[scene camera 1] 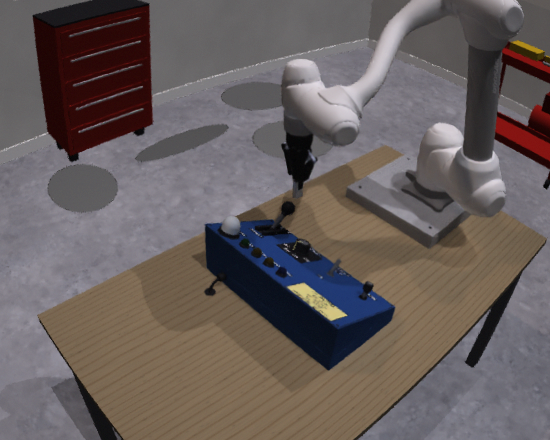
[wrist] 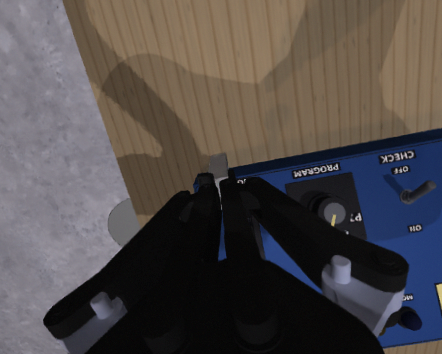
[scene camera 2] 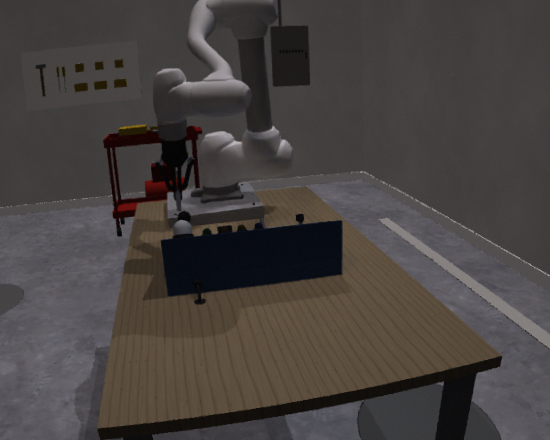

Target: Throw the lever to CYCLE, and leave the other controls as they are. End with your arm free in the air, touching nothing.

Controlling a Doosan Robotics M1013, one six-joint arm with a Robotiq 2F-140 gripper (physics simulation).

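Places are measured from the arm's base along level axes (x up, y right, z ahead), in metres.
Where they show: gripper, fingertip midpoint: point(scene camera 1: 297, 196) point(wrist: 220, 166) point(scene camera 2: 179, 209); arm's base, origin of the base link: point(scene camera 1: 433, 192) point(scene camera 2: 221, 195).
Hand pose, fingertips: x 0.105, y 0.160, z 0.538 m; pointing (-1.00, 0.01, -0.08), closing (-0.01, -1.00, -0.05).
Things, the pixels of their top centre, and the offset from my fingertips. "*": a spot on its surface instead. Level surfaces: height alone.
- PROGRAM knob, middle of its top: point(wrist: 338, 220) point(scene camera 1: 302, 240) dx -0.031, dy -0.138, dz +0.101 m
- CHECK toggle, middle of its top: point(wrist: 433, 197) point(scene camera 1: 336, 261) dx -0.031, dy -0.258, dz +0.086 m
- MODE switch, middle of its top: point(scene camera 1: 367, 284) point(scene camera 2: 300, 214) dx -0.024, dy -0.378, dz +0.091 m
- white dome, surface spot: point(scene camera 1: 231, 226) point(scene camera 2: 188, 225) * dx +0.030, dy -0.033, dz +0.270 m
- small black hooked piece, surface spot: point(scene camera 2: 199, 292) point(scene camera 1: 211, 285) * dx -0.134, dy -0.046, dz +0.349 m
- wooden table, its level: dx -0.159 m
The blue control box point(scene camera 1: 270, 292) point(scene camera 2: 255, 260) point(wrist: 385, 255) stands on the table. Its black ball-topped lever point(scene camera 1: 287, 208) point(scene camera 2: 184, 217) leans toward the HOLD end, on the robot's side; the gripper hides it in the wrist view. My gripper point(scene camera 1: 297, 192) point(scene camera 2: 178, 204) point(wrist: 220, 166) is shut and empty, pointing down, its tips close to the ball on its robot side and slightly higher. Whether they touch it I cannot tell. The PROGRAM knob point(scene camera 1: 302, 246) point(wrist: 334, 212), the CHECK toggle point(scene camera 1: 335, 267) point(wrist: 422, 190) and the MODE switch point(scene camera 1: 367, 289) point(scene camera 2: 300, 218) stand along the box.
A white dome point(scene camera 1: 231, 226) point(scene camera 2: 182, 228) and several small round buttons or lamps line the box's higher edge. A small black hooked piece point(scene camera 1: 215, 284) point(scene camera 2: 199, 292) is at the box's back. The arm's grey base plate point(scene camera 1: 370, 192) point(scene camera 2: 215, 216) is on the wooden table point(scene camera 1: 165, 360) point(scene camera 2: 300, 350).
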